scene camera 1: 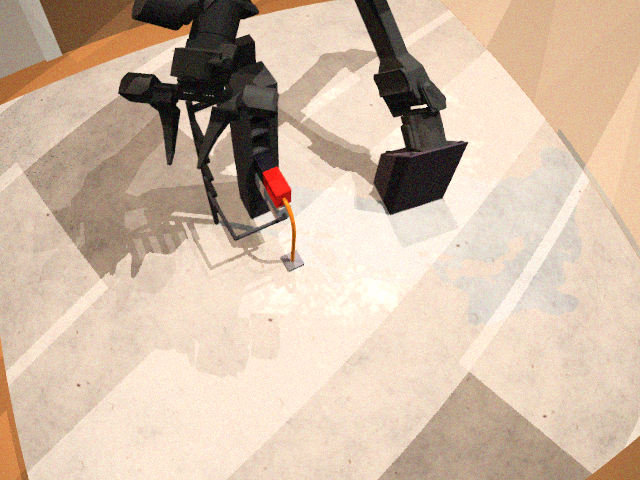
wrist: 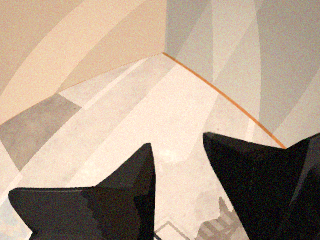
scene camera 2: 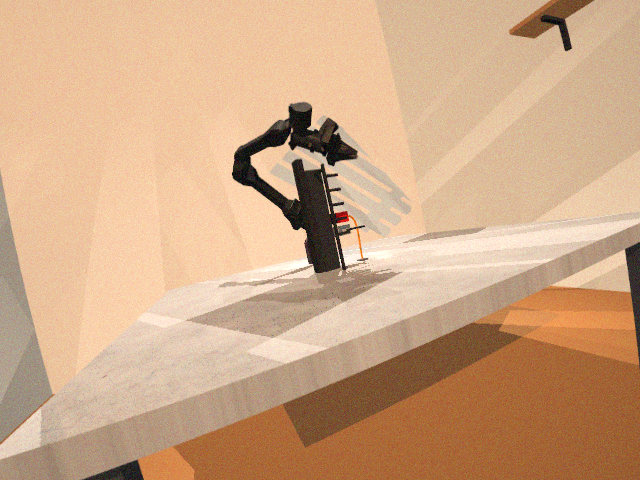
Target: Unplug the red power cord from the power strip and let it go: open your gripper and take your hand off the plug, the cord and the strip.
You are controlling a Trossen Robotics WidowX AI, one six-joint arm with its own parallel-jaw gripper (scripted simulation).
I see my gripper and a red plug.
My gripper also shows in the wrist view and in scene camera 2.
